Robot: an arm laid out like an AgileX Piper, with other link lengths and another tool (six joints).
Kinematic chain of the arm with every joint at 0, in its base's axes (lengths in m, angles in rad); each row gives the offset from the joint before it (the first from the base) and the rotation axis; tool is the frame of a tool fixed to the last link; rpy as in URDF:
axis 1: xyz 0 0 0.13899 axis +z
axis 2: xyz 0 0 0 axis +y
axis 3: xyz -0.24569 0 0.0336 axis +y
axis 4: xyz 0.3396 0 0.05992 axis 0.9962 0 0.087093
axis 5: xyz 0 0 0 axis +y
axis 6: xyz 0.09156 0 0.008 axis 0.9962 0 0.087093
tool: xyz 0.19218 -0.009 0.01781 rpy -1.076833 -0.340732 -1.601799
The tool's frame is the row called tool.
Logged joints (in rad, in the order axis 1, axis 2, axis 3, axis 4, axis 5, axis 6), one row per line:
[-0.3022, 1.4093, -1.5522, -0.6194, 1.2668, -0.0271]
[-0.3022, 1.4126, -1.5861, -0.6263, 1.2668, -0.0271]
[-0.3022, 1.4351, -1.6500, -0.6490, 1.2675, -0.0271]
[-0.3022, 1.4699, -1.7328, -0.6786, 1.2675, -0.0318]
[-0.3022, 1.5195, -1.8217, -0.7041, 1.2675, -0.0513]
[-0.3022, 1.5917, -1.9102, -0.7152, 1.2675, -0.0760]
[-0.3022, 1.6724, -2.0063, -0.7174, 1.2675, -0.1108]
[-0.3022, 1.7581, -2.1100, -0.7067, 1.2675, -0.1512]
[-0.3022, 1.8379, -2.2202, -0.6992, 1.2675, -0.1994]
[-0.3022, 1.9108, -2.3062, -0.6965, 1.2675, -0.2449]
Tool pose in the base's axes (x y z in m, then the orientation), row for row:
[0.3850, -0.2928, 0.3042, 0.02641, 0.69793, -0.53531, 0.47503]
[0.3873, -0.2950, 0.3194, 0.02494, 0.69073, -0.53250, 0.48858]
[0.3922, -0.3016, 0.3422, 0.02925, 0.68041, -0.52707, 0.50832]
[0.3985, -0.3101, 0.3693, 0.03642, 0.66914, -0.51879, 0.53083]
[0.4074, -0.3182, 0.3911, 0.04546, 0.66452, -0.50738, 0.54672]
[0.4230, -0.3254, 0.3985, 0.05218, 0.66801, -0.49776, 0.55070]
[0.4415, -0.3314, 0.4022, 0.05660, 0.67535, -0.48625, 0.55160]
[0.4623, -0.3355, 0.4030, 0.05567, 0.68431, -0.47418, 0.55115]
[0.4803, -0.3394, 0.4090, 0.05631, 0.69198, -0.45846, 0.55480]
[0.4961, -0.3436, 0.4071, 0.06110, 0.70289, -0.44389, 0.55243]
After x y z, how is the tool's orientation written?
As a quaternion, w x y z.
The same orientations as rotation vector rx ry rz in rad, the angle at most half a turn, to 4 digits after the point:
[2.1565, -1.6540, 1.4678]
[2.1362, -1.6468, 1.5110]
[2.0987, -1.6257, 1.5679]
[2.0548, -1.5931, 1.6301]
[2.0293, -1.5494, 1.6696]
[2.0316, -1.5139, 1.6749]
[2.0485, -1.4749, 1.6731]
[2.0768, -1.4391, 1.6727]
[2.0993, -1.3908, 1.6831]
[2.1262, -1.3428, 1.6711]

